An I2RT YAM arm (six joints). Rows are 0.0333 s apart.
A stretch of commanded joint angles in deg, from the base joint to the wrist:
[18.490 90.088 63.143 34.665 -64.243 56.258]
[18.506 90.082 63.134 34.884 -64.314 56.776]
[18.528 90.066 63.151 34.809 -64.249 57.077]
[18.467 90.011 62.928 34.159 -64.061 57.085]
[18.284 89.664 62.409 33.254 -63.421 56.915]
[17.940 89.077 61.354 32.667 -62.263 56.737]
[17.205 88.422 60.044 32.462 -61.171 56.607]
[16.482 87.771 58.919 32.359 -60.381 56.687]
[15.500 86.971 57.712 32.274 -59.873 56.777]
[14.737 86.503 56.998 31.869 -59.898 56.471]
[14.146 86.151 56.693 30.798 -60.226 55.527]
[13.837 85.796 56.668 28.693 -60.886 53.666]
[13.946 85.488 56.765 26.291 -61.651 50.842]
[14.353 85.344 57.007 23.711 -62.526 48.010]
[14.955 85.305 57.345 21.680 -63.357 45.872]
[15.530 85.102 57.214 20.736 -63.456 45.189]
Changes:
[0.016 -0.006 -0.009 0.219 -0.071 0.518]
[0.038 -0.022 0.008 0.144 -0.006 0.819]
[-0.023 -0.077 -0.215 -0.506 0.182 0.827]
[-0.206 -0.424 -0.734 -1.411 0.822 0.657]
[-0.550 -1.011 -1.789 -1.998 1.980 0.479]
[-1.285 -1.666 -3.099 -2.203 3.072 0.349]
[-2.008 -2.317 -4.224 -2.306 3.862 0.429]
[-2.990 -3.117 -5.431 -2.391 4.370 0.519]
[-3.753 -3.585 -6.145 -2.796 4.345 0.213]
[-4.344 -3.937 -6.450 -3.867 4.017 -0.731]
[-4.653 -4.292 -6.475 -5.972 3.357 -2.592]
[-4.544 -4.600 -6.378 -8.374 2.592 -5.416]
[-4.137 -4.744 -6.136 -10.954 1.717 -8.248]
[-3.535 -4.783 -5.798 -12.985 0.886 -10.386]
[-2.960 -4.986 -5.929 -13.929 0.787 -11.069]

